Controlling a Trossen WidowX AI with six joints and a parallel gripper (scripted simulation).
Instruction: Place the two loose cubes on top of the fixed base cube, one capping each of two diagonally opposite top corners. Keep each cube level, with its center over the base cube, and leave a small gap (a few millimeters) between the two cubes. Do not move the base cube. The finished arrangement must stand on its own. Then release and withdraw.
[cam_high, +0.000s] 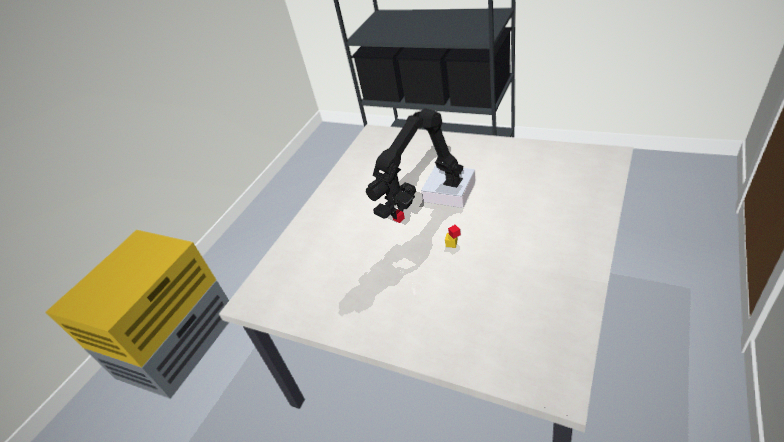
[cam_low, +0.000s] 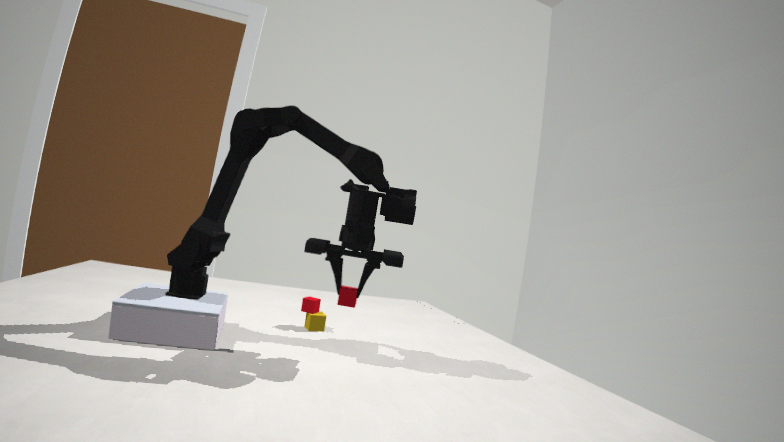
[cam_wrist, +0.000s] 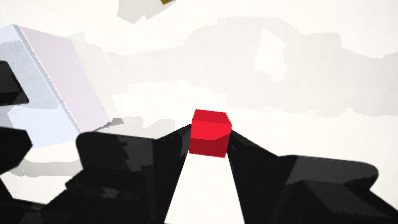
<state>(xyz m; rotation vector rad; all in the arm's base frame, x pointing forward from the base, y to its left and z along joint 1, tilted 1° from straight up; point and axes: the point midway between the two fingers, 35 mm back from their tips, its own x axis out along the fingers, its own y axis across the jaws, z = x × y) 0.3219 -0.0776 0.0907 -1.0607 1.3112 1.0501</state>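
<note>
Right now my gripper tip is 60 mm past the red cube, 200 mm to the right of it and 70 mm above it. The rest, counted from my gripper tip: yellow cube (40 mm behind, 200 mm to the left, 100 mm below).
</note>
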